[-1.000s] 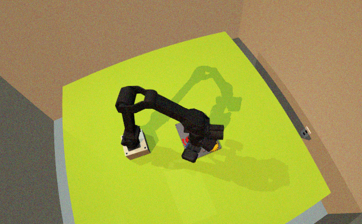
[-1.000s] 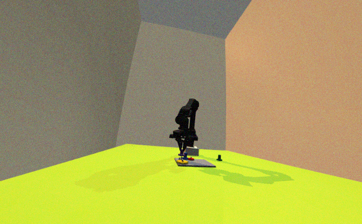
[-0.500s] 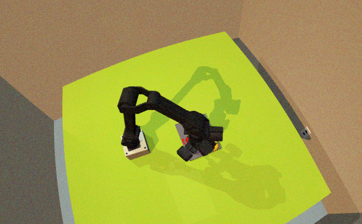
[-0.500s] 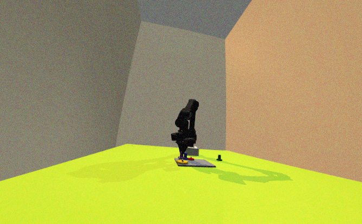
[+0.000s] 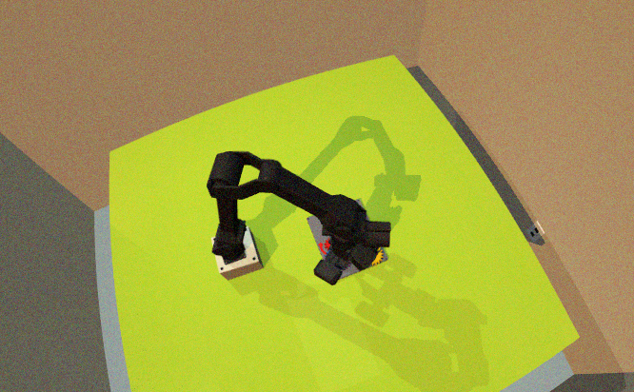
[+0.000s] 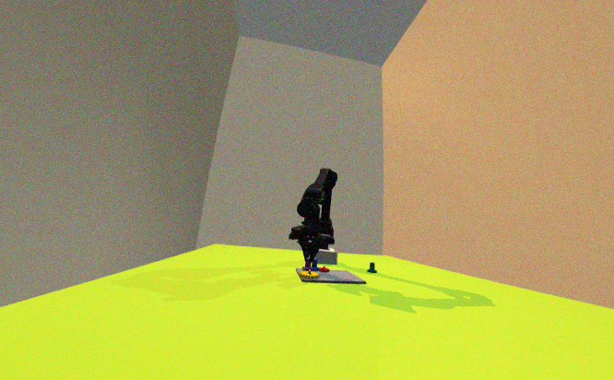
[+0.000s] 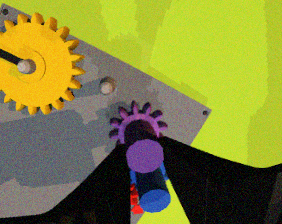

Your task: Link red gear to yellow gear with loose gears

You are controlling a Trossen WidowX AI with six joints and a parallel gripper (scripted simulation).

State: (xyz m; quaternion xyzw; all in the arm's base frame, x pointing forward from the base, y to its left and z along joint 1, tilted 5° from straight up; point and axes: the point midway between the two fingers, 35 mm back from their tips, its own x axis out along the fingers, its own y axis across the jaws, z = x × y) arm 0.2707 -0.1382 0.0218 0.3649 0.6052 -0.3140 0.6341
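My gripper tip is 1 cm above the purple gear. Also, from my gripper tip: blue gear: 2 cm behind, 3 cm to the left, 2 cm below; then green gear: 5 cm behind, 30 cm to the left, 2 cm below; then red gear: 1 cm behind, 6 cm to the left, 3 cm below.
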